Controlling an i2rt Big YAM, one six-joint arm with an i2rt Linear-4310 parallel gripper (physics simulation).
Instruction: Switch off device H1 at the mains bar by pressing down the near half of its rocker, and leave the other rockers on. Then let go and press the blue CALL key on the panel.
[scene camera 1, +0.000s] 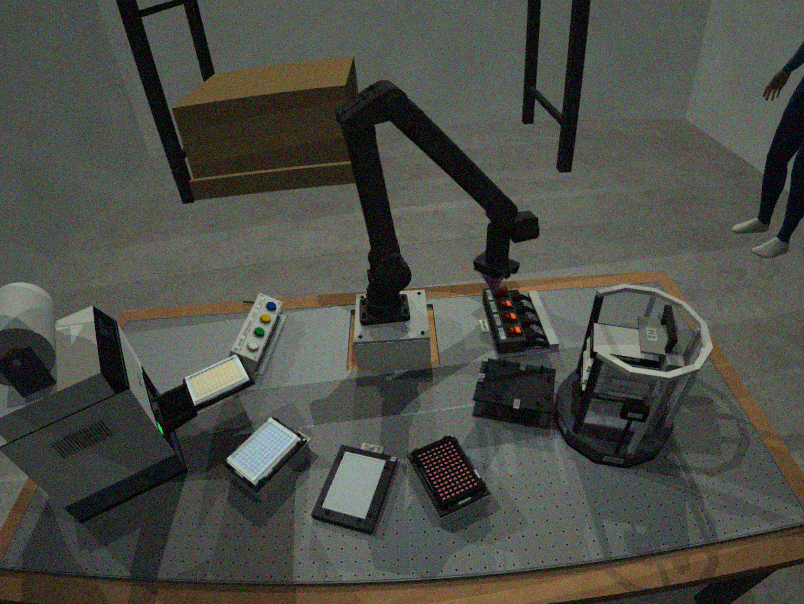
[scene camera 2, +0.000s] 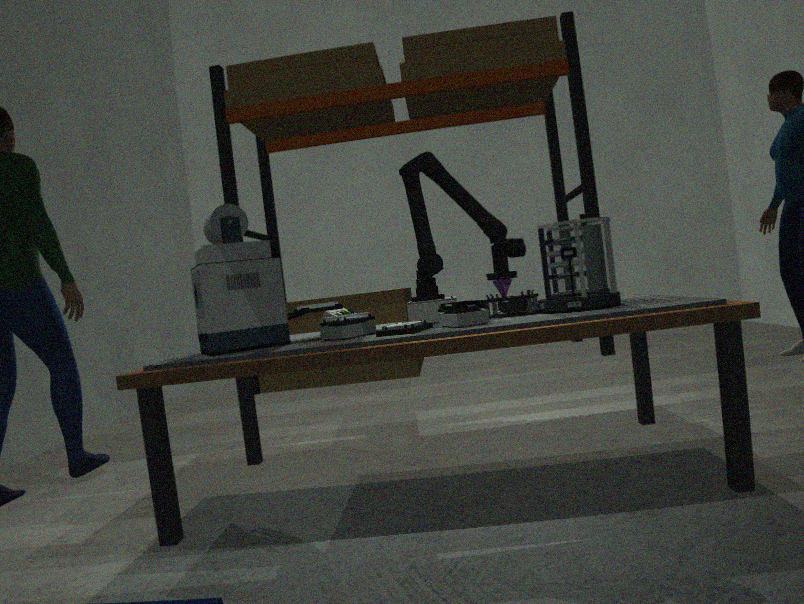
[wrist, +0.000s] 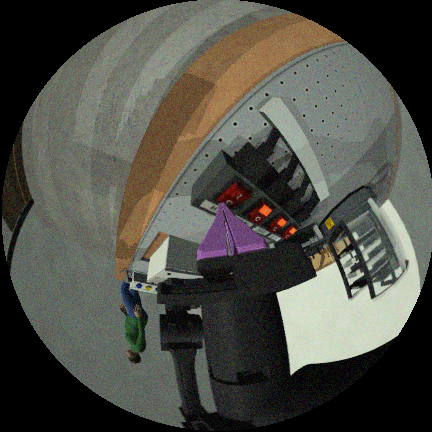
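Pixels of known places: gripper, fingertip midpoint: (scene camera 1: 494, 292) (wrist: 221, 205); arm's base, link origin: (scene camera 1: 384, 311) (scene camera 2: 428, 299) (wrist: 177, 282).
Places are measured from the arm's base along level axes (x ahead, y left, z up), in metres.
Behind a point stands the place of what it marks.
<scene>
The mains bar (scene camera 1: 514, 342) @[x 0.119, y 0.299, z -0.041 m] (wrist: 207, 176) @[x -0.090, y 0.307, z -0.051 m] lies at the back right of the table. Its end rocker, H1 (scene camera 1: 501, 291) @[x -0.058, y 0.312, z -0.027 m] (wrist: 235, 194) @[x -0.064, y 0.318, z -0.025 m], is dark red and unlit. The other rockers (scene camera 1: 510, 315) @[x 0.039, y 0.310, z -0.027 m] (wrist: 261, 212) @[x -0.013, y 0.314, z -0.027 m] glow orange. My gripper (scene camera 1: 495, 288) @[x -0.062, y 0.293, z -0.030 m] (scene camera 2: 501, 295) @[x -0.062, y 0.293, z -0.030 m] (wrist: 221, 205) @[x -0.062, y 0.293, z -0.030 m] is shut and empty, its purple fingertips pointing down at the near edge of the H1 rocker. The tips cover part of that edge, and I cannot tell whether they touch it. The panel (scene camera 1: 252, 320) @[x -0.025, y -0.339, z 0.000 m] stands at the back left, with the blue CALL key (scene camera 1: 271, 305) @[x -0.086, y -0.297, z -0.007 m] (wrist: 139, 286) @[x -0.083, y -0.298, z -0.007 m] at its far end.
A dark box (scene camera 1: 513, 390) @[x 0.281, y 0.250, z -0.017 m] sits in front of the bar. A round clear-walled rack (scene camera 1: 614, 448) @[x 0.451, y 0.411, z -0.028 m] stands right of it. A large grey machine (scene camera 1: 97, 448) @[x 0.408, y -0.555, z 0.098 m] stands at the left, with a yellow-topped plate (scene camera 1: 217, 380) @[x 0.205, y -0.375, z 0.035 m] beside the panel. Several plates lie towards the front.
</scene>
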